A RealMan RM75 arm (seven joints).
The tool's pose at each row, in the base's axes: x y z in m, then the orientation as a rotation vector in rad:
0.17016 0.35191 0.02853 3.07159 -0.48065 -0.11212
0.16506 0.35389 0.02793 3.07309 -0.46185 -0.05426
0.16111 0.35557 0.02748 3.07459 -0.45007 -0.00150
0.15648 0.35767 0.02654 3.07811 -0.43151 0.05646
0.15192 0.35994 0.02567 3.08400 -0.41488 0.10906
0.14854 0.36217 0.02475 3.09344 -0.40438 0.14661
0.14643 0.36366 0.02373 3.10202 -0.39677 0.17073
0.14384 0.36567 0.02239 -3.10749 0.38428 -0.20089
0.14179 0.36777 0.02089 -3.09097 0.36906 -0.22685
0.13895 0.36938 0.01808 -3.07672 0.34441 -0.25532
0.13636 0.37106 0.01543 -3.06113 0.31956 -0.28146
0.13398 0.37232 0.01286 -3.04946 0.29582 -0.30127
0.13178 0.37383 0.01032 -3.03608 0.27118 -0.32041
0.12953 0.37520 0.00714 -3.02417 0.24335 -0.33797
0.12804 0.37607 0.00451 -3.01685 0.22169 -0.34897
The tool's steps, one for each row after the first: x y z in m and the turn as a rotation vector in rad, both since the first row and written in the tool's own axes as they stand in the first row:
-0.00541 -0.00036 0.00095 0.00248 0.03742 -0.01142
-0.00965 -0.00078 0.00166 0.00677 0.07122 -0.01851
-0.01462 -0.00141 0.00291 0.01347 0.10809 -0.03013
-0.01959 -0.00222 0.00408 0.02321 0.14089 -0.04089
-0.02342 -0.00335 0.00521 0.03603 0.16315 -0.04834
-0.02581 -0.00417 0.00636 0.04683 0.17689 -0.05395
-0.02880 -0.00535 0.00786 0.06298 0.19380 -0.06248
-0.03129 -0.00679 0.00947 0.08162 0.20857 -0.07118
-0.03429 -0.00757 0.01245 0.09866 0.22544 -0.08609
-0.03709 -0.00850 0.01526 0.11660 0.24090 -0.10123
-0.03957 -0.00908 0.01798 0.13018 0.25280 -0.11600
-0.04195 -0.00995 0.02065 0.14523 0.26424 -0.13142
-0.04429 -0.01070 0.02396 0.15873 0.27495 -0.14912
-0.04580 -0.01119 0.02668 0.16710 0.28177 -0.16305

